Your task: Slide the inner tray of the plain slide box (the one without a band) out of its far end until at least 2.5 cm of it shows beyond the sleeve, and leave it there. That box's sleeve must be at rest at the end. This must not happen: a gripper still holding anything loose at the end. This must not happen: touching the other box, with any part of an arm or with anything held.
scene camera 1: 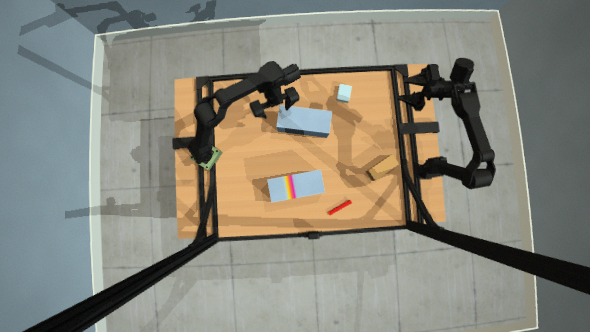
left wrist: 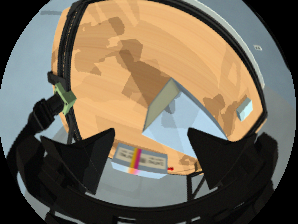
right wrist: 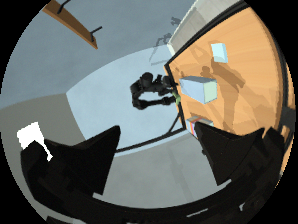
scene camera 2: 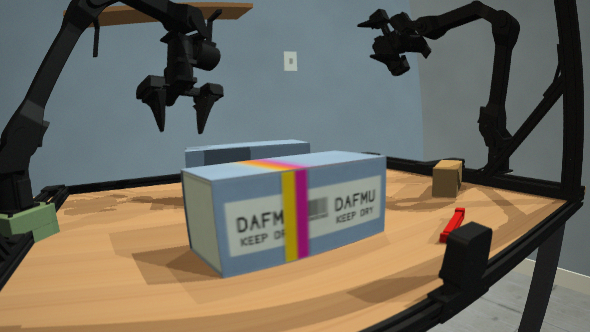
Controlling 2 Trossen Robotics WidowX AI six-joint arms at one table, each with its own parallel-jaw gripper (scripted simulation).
plain slide box: scene camera 1 296,120; left wrist 170,127; right wrist; scene camera 2
same spot on plain slide box: (right wrist: 193,88) = (scene camera 2: 257,143)
